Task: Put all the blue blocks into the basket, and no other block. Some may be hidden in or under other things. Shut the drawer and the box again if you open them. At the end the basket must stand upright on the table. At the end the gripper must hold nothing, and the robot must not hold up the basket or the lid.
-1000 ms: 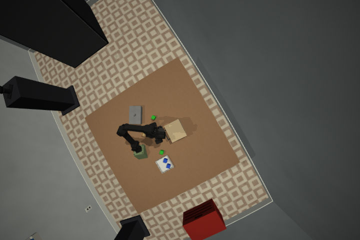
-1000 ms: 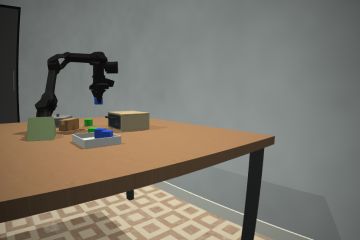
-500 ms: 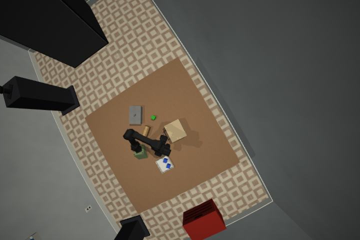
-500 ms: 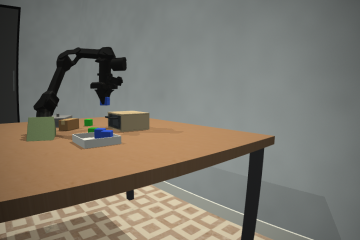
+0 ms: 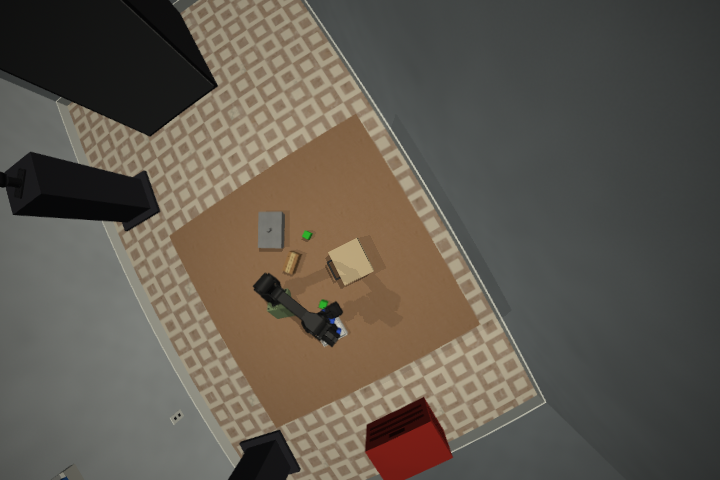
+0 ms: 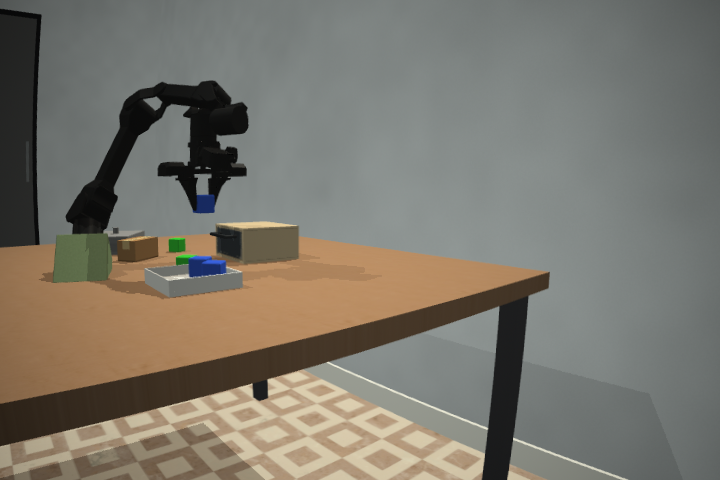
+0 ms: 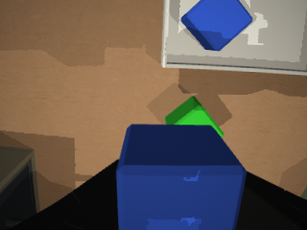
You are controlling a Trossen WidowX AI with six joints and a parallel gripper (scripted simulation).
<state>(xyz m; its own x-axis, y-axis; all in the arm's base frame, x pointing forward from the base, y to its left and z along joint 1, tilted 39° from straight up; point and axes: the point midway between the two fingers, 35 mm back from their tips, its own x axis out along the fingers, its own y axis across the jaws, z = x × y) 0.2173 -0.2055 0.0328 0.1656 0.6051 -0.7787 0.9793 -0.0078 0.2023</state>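
Now: hand 60 mm past the white basket, 110 mm to the left of it and 160 mm above it. The rest, counted from my hand: brown box 90 mm behind, 290 mm to the left, 140 mm below; then grey lidded box 130 mm behind, 490 mm to the left, 120 mm below; then tan drawer unit 210 mm ahead, 170 mm to the left, 130 mm below.
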